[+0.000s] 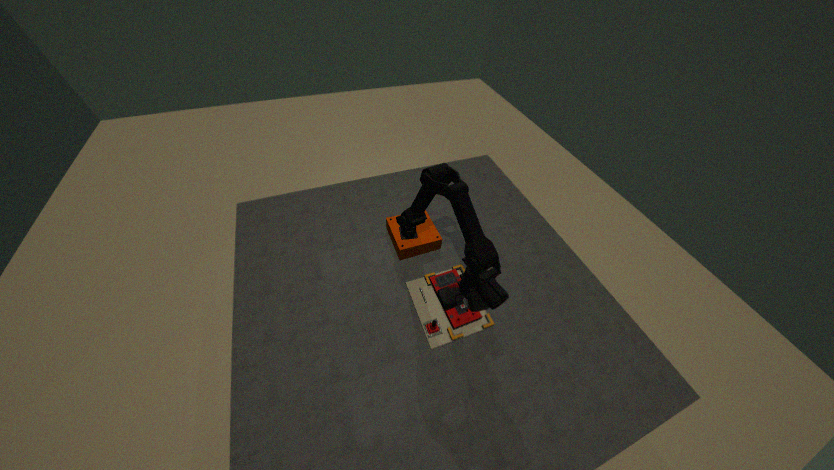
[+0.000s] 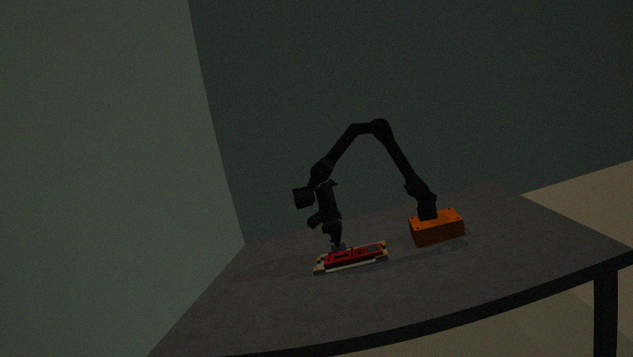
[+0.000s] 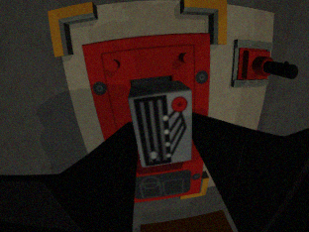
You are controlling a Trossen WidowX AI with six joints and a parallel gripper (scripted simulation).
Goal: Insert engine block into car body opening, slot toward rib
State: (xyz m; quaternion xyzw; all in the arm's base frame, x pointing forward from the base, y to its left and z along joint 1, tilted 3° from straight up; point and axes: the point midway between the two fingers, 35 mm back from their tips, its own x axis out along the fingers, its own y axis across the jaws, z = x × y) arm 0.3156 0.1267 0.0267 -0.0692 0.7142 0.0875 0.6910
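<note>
The grey engine block lies 1 cm below my gripper tip. The rest, counted from my gripper tip: black post (5 cm ahead, 11 cm to the right, 3 cm below).
</note>
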